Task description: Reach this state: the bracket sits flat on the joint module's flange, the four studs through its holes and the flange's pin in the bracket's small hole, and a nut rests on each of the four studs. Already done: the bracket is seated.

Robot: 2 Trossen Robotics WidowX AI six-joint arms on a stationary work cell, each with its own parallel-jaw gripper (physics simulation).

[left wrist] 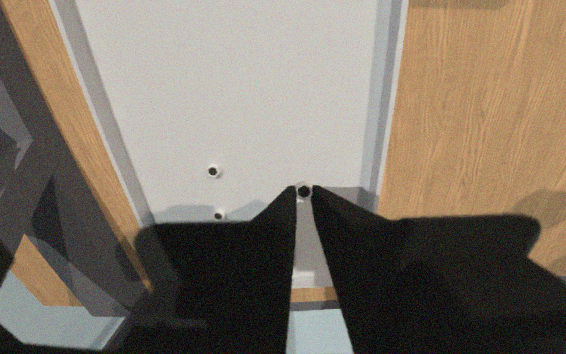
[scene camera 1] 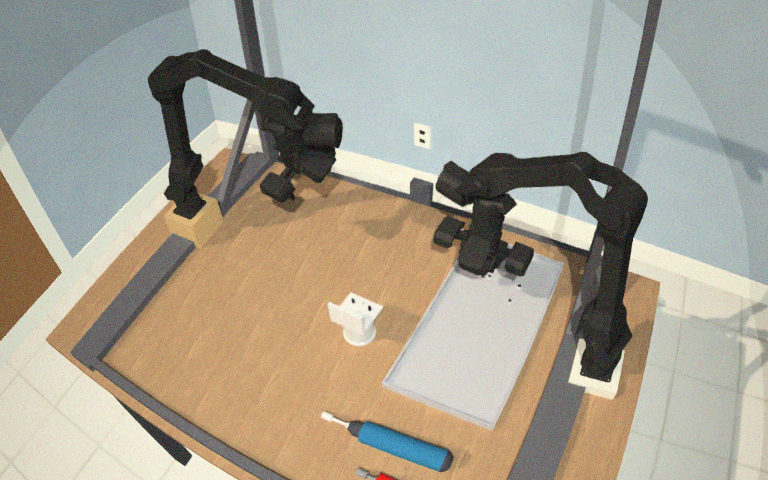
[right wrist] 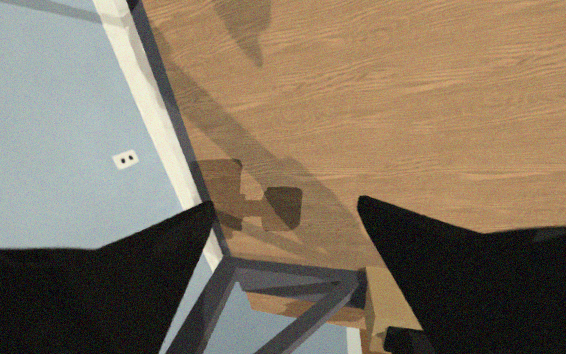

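Seen in the pictures: left gripper, fingertip midpoint: [left wrist: 302,192] [scene camera 1: 480,274]; right gripper, fingertip midpoint: [scene camera 1: 304,183] [right wrist: 286,205]; left arm's base, origin of the base link: [scene camera 1: 597,365]; right arm's base, origin of the base link: [scene camera 1: 189,207] [right wrist: 411,341].
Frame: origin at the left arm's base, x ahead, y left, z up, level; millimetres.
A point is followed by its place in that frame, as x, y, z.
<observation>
The white bracket [scene camera 1: 347,315] {462, 99, 77} sits on the white joint module [scene camera 1: 360,336] {449, 87, 2} at mid-table. Two dark spots show on its flat part; its upright plate hides some of that part. My left gripper [scene camera 1: 485,273] {283, -117, 23} [left wrist: 302,192] {283, -117, 23} is shut on a small nut [left wrist: 303,185] {283, -110, 29}, held at the fingertips above the far end of the grey tray [scene camera 1: 453,350] {282, 41, -22} [left wrist: 240,100] {247, -57, -22}. Two loose nuts lie in the tray, one nut [scene camera 1: 509,300] {213, -107, -18} [left wrist: 213,171] {213, -108, -17} and another nut [scene camera 1: 519,285] {203, -152, -17} [left wrist: 219,215] {205, -151, -17}. My right gripper [scene camera 1: 308,183] {692, -167, 98} [right wrist: 286,205] {692, -167, 98} is open and empty over the back left of the table.
A blue screwdriver [scene camera 1: 403,446] {286, 274, 13} lies in front of the tray. Part of a red tool [scene camera 1: 385,477] {292, 336, 5} shows at the bottom edge. A dark frame [scene camera 1: 135,300] {956, 208, -6} borders the wooden table [scene camera 1: 237,316] {714, 128, -26}. A small dark block [scene camera 1: 420,191] {484, -315, 14} stands at the back edge.
</observation>
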